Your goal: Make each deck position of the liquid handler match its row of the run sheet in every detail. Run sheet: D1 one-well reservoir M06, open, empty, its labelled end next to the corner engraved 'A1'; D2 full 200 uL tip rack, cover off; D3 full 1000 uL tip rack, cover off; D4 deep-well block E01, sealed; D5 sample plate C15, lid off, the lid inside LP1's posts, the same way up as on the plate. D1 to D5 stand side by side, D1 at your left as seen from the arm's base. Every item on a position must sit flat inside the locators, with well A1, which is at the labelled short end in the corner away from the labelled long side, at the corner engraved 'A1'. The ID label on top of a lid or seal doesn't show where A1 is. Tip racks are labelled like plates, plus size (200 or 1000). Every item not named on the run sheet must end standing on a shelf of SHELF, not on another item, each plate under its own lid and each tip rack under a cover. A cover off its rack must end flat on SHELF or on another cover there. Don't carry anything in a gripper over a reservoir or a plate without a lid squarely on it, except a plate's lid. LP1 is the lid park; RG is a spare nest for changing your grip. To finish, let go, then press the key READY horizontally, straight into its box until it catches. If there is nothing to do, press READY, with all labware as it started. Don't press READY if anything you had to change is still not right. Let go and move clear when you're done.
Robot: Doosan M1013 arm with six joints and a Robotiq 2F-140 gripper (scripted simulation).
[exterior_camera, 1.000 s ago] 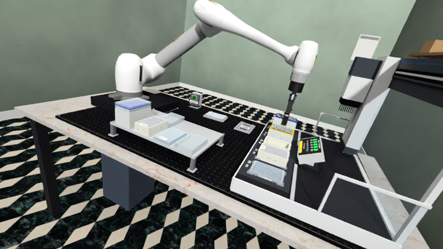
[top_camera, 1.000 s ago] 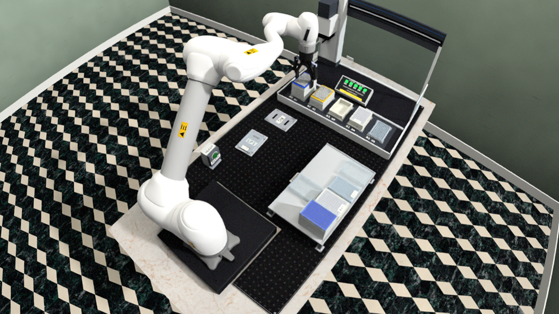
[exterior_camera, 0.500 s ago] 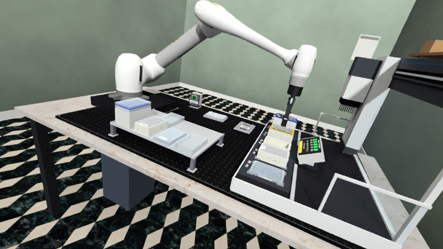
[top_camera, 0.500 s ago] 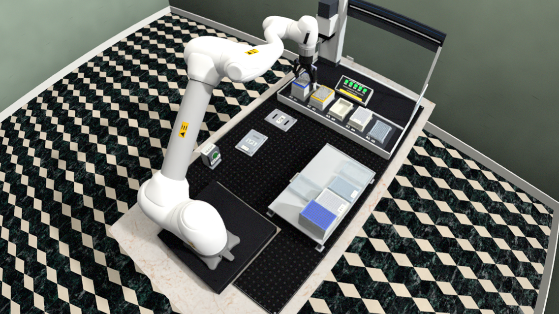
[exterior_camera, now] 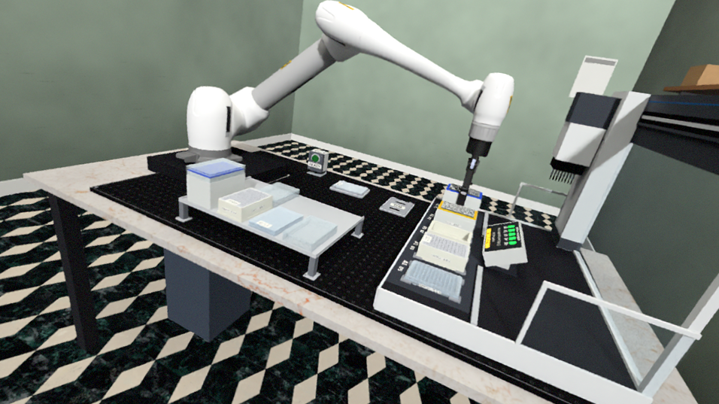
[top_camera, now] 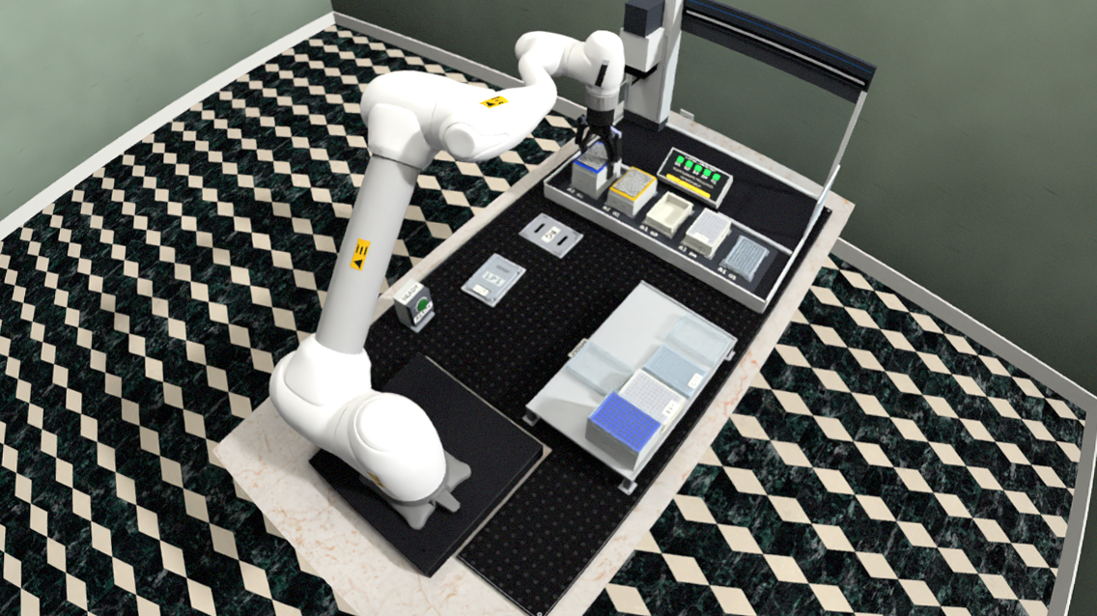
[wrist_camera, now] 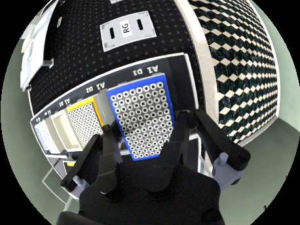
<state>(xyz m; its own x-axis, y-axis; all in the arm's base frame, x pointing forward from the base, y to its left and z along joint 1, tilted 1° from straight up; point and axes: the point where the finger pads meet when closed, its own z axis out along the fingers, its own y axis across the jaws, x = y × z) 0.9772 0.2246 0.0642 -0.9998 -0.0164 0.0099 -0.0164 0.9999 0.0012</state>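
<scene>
Now: hand 1 cm past the blue-rimmed tip rack and 1 cm to the left of it. Round my hand: white one-well reservoir 25 cm to the right, 6 cm below; then yellow-rimmed tip rack 1 cm behind, 13 cm to the right, 2 cm below; then grey RG nest 23 cm behind, 1 cm to the right, 11 cm below.
</scene>
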